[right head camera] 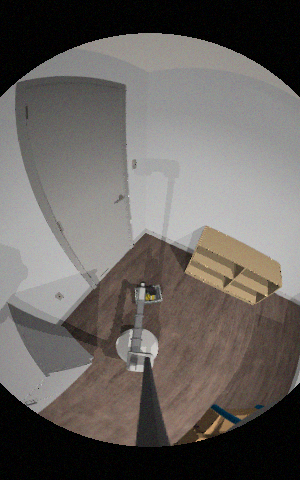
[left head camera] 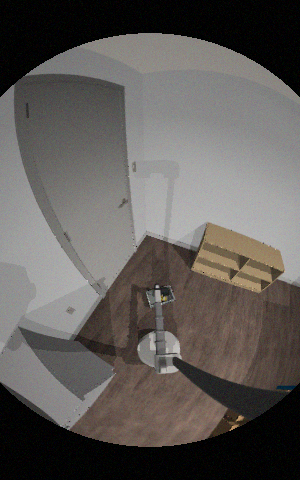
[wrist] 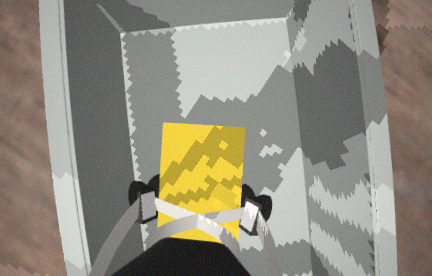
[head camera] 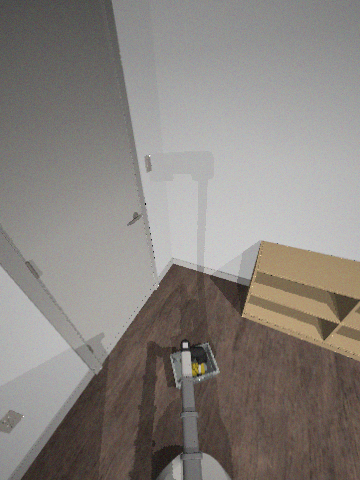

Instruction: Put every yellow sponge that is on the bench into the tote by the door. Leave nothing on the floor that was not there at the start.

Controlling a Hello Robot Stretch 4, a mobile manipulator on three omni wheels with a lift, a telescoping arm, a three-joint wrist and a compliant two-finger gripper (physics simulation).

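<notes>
A yellow sponge [wrist: 200, 160] [head camera: 195, 370] [left head camera: 164, 298] [right head camera: 149, 297] is held between the two fingers of my gripper [wrist: 201, 195]. The gripper is shut on it, pointing down over the tote's interior. The light grey tote [wrist: 52, 125] [head camera: 214, 358] stands on the floor near the door. In the wrist view its walls surround the sponge on both sides, and its bare inside bottom shows beyond the sponge. The exact gap between the sponge and the tote's bottom cannot be told. In the head view my arm covers part of the tote.
The grey door [head camera: 65, 175] [left head camera: 85, 160] is left of the tote. A low wooden shelf unit [head camera: 305, 260] [left head camera: 240, 241] [right head camera: 240, 251] stands against the wall at the right. My round white base [left head camera: 145, 350] [right head camera: 123, 345] is behind the tote. Tan and blue objects show partly at the lower right in both side head views.
</notes>
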